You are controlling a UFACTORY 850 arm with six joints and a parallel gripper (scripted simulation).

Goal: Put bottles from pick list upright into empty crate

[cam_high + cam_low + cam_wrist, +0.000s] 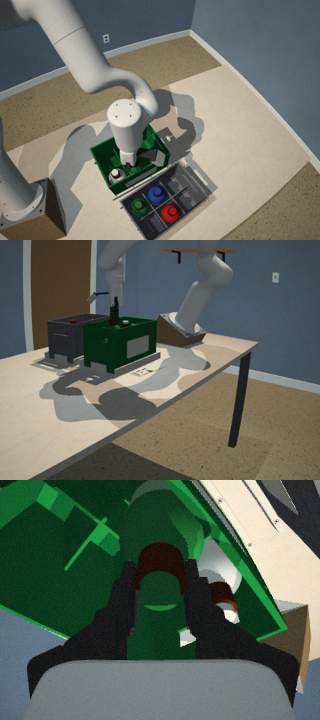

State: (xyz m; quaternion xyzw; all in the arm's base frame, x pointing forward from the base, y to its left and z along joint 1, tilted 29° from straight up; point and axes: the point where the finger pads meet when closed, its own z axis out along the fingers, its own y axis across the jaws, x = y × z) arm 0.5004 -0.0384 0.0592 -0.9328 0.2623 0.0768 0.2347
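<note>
My gripper is now 10 cm above the green crate and 4 cm to the right of it. Also, from my hand: whitish bottle (10 cm below, 8 cm behind, 2 cm to the right); blue bottle (14 cm to the right, 10 cm below, 4 cm ahead); green bottle (17 cm to the right, 10 cm below, 4 cm behind).
</note>
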